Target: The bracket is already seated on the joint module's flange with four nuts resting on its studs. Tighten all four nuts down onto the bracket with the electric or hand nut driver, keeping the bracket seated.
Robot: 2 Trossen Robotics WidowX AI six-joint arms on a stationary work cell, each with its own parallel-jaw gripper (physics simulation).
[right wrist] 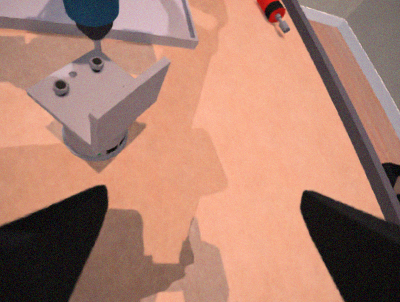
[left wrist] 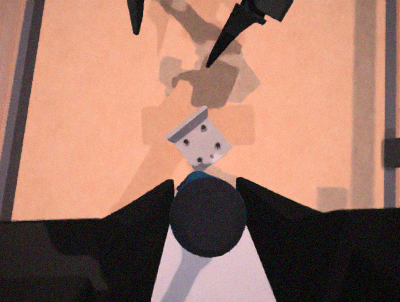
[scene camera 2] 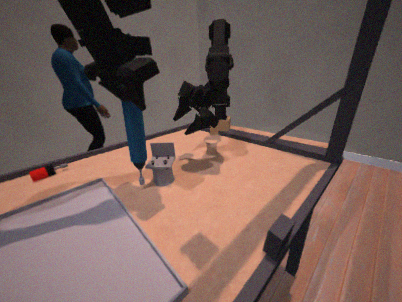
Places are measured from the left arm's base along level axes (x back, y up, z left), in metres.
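Where they show: left gripper, between the fingertips: (left wrist: 205, 184) (scene camera 2: 138, 108); right gripper, between the fingertips: (right wrist: 206, 197) (left wrist: 173, 51) (scene camera 2: 179, 127); right arm's base, origin of its link: (scene camera 2: 220, 118).
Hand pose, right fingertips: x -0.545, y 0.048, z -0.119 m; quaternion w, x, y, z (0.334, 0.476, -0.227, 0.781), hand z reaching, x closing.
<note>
Each offset is from my right fingertips to the top centre of the thing.
The bracket (scene camera 2: 163, 151) (left wrist: 212, 137) (right wrist: 107, 85) sits on the joint module @(dx +0.110, dy -0.062, dz -0.029 m) (scene camera 2: 164, 176) (right wrist: 72, 142), its upright plate toward the right gripper. Several nuts @(dx +0.085, dy -0.060, dz -0.032 m) (left wrist: 203, 128) @(dx +0.113, dy -0.060, dz -0.053 m) (right wrist: 61, 87) show on its flat plate. My left gripper (scene camera 2: 134, 102) (left wrist: 205, 184) is shut on the blue nut driver @(dx +0.170, dy +0.123, dz -0.028 m) (scene camera 2: 135, 132) (left wrist: 208, 217) (right wrist: 92, 10), held nearly upright with the socket down. The socket @(dx +0.172, dy -0.070, dz -0.017 m) (scene camera 2: 142, 180) is beside the bracket in the scene view, and is partly hidden behind the bracket's far corner in the right wrist view. My right gripper (scene camera 2: 181, 126) (left wrist: 173, 51) (right wrist: 206, 197) is open and empty, above the table beyond the bracket.
A red driver @(dx +0.315, dy -0.102, dz +0.319 m) (scene camera 2: 41, 174) (right wrist: 272, 9) lies near the table edge. A grey tray @(dx +0.360, dy -0.120, dz -0.072 m) (scene camera 2: 50, 260) (right wrist: 194, 44) is at the lower left of the scene view. A pale flared piece (scene camera 2: 212, 145) and a yellowish block @(dx -0.386, dy -0.059, dz +0.101 m) (scene camera 2: 221, 125) are near the right arm. A dark frame post (scene camera 2: 357, 80) rises at the right.
</note>
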